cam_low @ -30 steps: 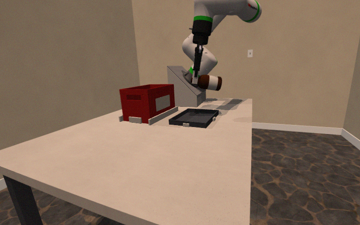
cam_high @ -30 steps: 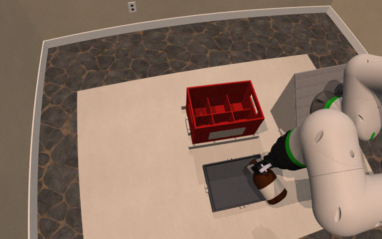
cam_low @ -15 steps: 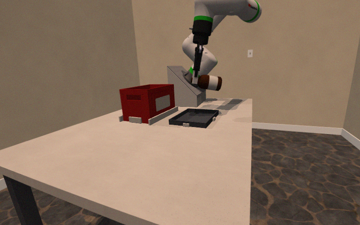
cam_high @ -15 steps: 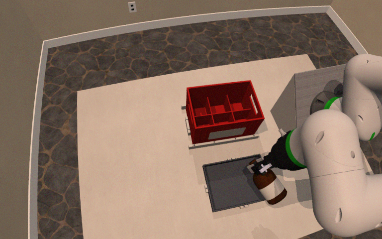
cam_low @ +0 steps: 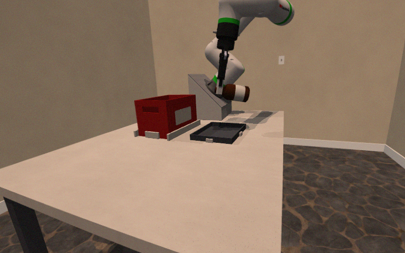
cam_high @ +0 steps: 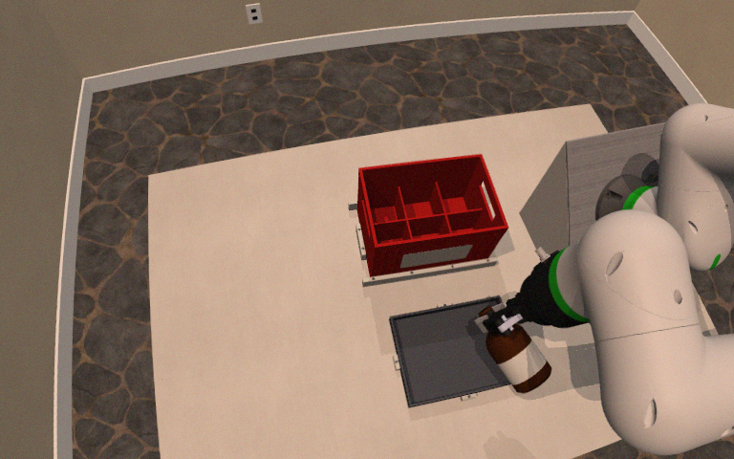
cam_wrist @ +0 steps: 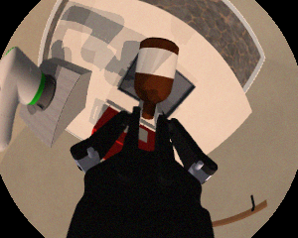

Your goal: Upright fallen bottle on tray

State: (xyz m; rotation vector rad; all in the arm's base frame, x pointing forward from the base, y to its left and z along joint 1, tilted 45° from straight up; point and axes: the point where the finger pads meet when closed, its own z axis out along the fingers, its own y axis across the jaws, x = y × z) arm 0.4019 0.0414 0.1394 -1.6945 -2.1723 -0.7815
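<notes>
The brown bottle lies 50 mm to the left of my hand, 30 mm below it and 20 mm behind it. Also, from my hand: red crate (280 mm to the right, 140 mm below, 10 mm behind); dark grey tray (210 mm below, 20 mm ahead).
</notes>
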